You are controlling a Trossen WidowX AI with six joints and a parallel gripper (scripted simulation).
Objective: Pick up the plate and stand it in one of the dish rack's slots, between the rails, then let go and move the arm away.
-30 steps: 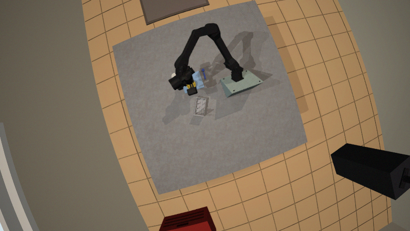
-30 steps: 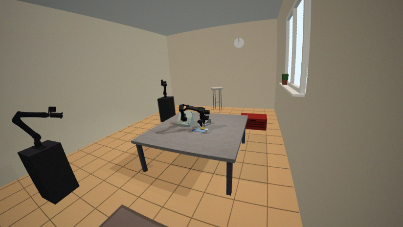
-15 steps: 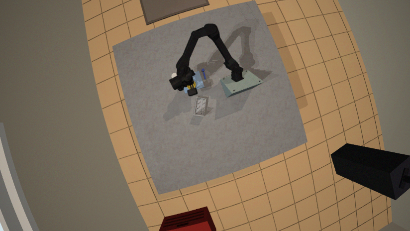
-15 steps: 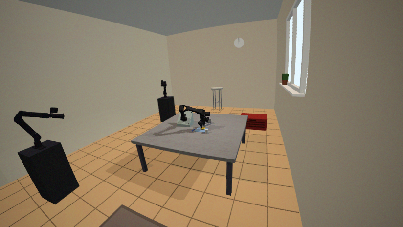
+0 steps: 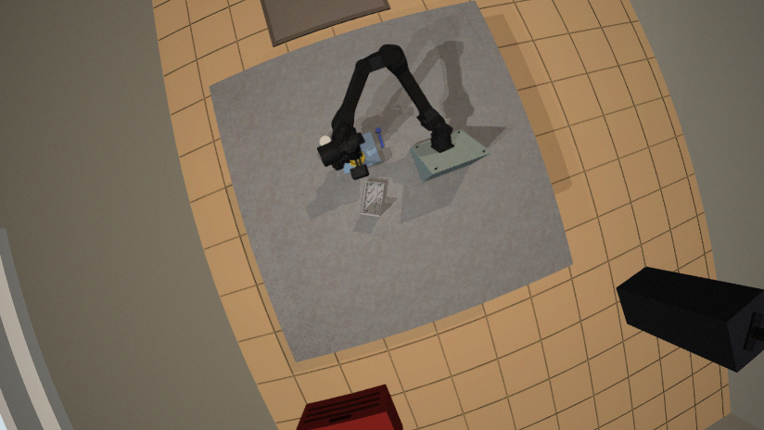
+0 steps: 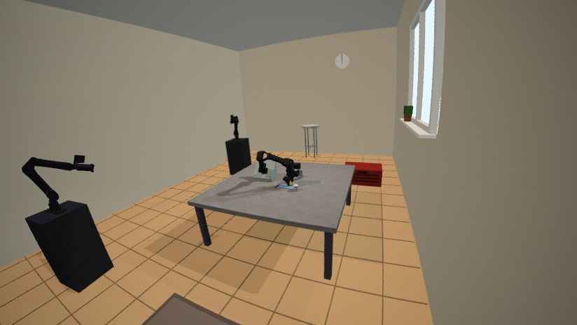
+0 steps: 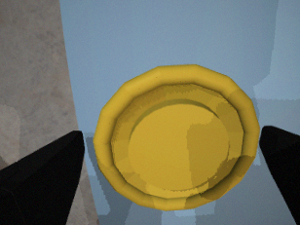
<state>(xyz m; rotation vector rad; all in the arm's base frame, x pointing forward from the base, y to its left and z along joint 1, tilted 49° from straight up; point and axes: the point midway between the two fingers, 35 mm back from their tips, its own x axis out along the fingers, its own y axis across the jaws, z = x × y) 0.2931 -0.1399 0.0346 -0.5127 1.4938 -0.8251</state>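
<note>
The mat is 2 cm to the right of my gripper tip, 2 cm behind it and 1 cm below it. From my gripper tip the other things lie so: white cup: 11 cm to the right, 8 cm ahead, 1 cm above; yellow plate: 1 cm above; blue pen-like object: 12 cm behind, 5 cm to the right, 1 cm below.
</note>
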